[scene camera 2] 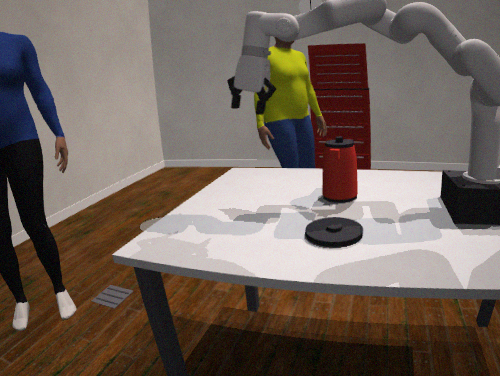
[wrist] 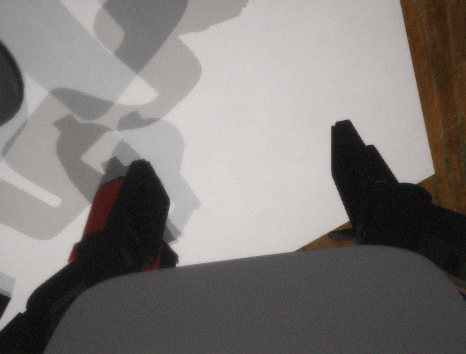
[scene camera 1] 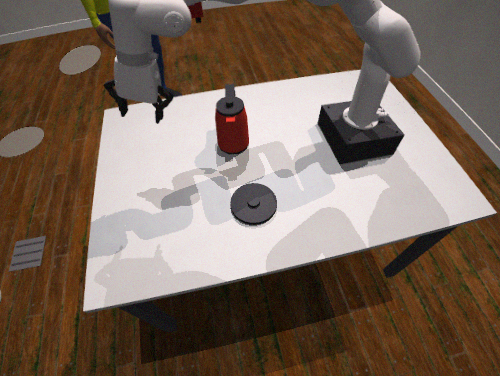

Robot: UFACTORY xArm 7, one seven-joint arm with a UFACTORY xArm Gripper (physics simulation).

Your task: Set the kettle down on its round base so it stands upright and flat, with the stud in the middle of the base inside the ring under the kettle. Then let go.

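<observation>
The red kettle (scene camera 1: pixel 232 134) (scene camera 2: pixel 340 172) (wrist: pixel 103 206) with a dark lid stands upright on the white table, behind the round base and apart from it. In the wrist view it is partly hidden by the left finger. The round black base (scene camera 1: pixel 242 212) (scene camera 2: pixel 316 236) (wrist: pixel 7 85) lies flat on the table; its stud (scene camera 1: pixel 254 202) (scene camera 2: pixel 334 227) shows at its middle. The ring under the kettle is hidden. My gripper (scene camera 1: pixel 141 116) (scene camera 2: pixel 248 108) (wrist: pixel 241 164) is open and empty, high up and to the left of the kettle in both scene views.
The arm's black mounting block (scene camera 1: pixel 372 147) (scene camera 2: pixel 470 205) stands on the right part of the table (scene camera 1: pixel 165 135) (scene camera 2: pixel 215 200) (wrist: pixel 270 100). Behind the table are a person in a yellow top (scene camera 2: pixel 290 85) and a red cabinet (scene camera 2: pixel 345 107). A person in blue (scene camera 2: pixel 20 90) stands at the left.
</observation>
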